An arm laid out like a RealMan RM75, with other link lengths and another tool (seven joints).
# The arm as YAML. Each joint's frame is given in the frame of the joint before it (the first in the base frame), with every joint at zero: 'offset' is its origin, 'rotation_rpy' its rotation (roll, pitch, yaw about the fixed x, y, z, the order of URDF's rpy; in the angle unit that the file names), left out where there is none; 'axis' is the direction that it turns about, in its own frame. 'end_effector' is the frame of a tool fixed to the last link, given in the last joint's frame.
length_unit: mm
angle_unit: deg
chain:
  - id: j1
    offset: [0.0, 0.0, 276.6]
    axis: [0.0, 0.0, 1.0]
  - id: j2
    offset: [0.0, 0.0, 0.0]
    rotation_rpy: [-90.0, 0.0, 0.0]
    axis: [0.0, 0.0, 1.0]
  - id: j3
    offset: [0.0, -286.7, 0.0]
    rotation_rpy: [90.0, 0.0, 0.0]
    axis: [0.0, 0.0, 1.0]
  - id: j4
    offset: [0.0, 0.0, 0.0]
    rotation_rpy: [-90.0, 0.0, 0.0]
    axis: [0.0, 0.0, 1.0]
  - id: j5
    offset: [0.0, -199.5, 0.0]
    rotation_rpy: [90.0, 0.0, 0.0]
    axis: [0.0, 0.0, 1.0]
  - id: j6
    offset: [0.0, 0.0, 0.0]
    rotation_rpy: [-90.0, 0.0, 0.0]
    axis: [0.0, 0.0, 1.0]
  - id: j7
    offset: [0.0, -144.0, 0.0]
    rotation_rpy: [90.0, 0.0, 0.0]
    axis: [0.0, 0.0, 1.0]
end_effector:
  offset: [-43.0, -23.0, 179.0]
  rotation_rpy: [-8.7, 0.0, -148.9]
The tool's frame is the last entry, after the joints.
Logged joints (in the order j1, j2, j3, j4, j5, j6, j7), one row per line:
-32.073 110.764 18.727 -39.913 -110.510 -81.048 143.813
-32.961 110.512 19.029 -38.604 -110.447 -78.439 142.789
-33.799 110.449 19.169 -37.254 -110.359 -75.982 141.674
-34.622 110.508 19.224 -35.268 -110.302 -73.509 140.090
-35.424 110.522 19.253 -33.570 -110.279 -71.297 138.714
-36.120 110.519 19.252 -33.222 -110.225 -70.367 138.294
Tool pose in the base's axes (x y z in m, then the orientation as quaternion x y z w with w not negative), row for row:
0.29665 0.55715 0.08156 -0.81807 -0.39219 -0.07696 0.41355
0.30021 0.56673 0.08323 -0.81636 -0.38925 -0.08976 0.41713
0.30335 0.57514 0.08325 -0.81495 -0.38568 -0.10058 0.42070
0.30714 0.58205 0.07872 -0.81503 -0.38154 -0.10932 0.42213
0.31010 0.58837 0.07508 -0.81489 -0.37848 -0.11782 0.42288
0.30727 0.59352 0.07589 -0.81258 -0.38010 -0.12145 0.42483
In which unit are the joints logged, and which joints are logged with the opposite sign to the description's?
The joints are logged in degrees. Opposite sign: j1, j3.
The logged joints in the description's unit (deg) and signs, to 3 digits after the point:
32.073 110.764 -18.727 -39.913 -110.510 -81.048 143.813
32.961 110.512 -19.029 -38.604 -110.447 -78.439 142.789
33.799 110.449 -19.169 -37.254 -110.359 -75.982 141.674
34.622 110.508 -19.224 -35.268 -110.302 -73.509 140.090
35.424 110.522 -19.253 -33.570 -110.279 -71.297 138.714
36.120 110.519 -19.252 -33.222 -110.225 -70.367 138.294

